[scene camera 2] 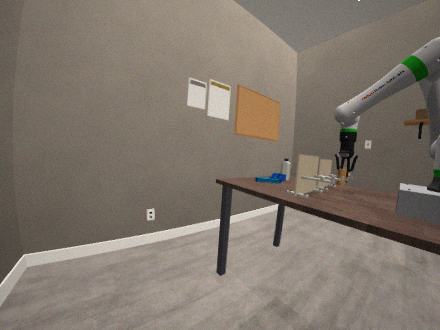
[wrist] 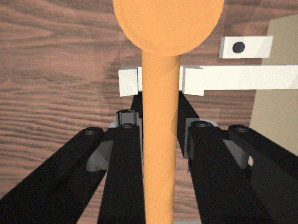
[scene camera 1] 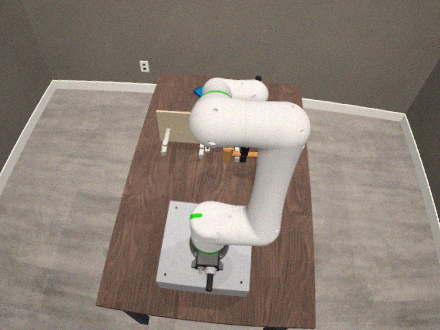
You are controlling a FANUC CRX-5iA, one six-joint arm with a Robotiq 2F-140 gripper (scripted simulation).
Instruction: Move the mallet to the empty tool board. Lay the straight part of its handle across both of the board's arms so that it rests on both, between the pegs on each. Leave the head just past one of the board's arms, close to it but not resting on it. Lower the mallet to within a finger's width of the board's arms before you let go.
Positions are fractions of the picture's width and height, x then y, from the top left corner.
Labels:
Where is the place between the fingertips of my gripper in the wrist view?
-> At 0.53, 0.47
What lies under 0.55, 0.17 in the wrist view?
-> An orange wooden mallet.

